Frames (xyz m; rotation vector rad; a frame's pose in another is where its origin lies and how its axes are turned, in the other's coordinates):
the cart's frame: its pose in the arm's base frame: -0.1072 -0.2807 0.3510 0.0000 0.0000 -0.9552
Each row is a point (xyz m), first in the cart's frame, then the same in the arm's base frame.
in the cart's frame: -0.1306 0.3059 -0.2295
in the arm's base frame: 0.0671 0.0026 0.1215
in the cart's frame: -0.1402 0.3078 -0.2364
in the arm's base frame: 0.0631 0.0115 0.1146
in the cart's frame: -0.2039 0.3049 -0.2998
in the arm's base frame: 0.0240 0.0618 0.0512
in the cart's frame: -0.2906 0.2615 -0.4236
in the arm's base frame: -0.0615 0.1076 -0.0726
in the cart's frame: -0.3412 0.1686 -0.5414
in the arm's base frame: -0.1666 0.0952 -0.1904
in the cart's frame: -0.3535 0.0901 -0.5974
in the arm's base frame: -0.2378 0.0599 -0.2464
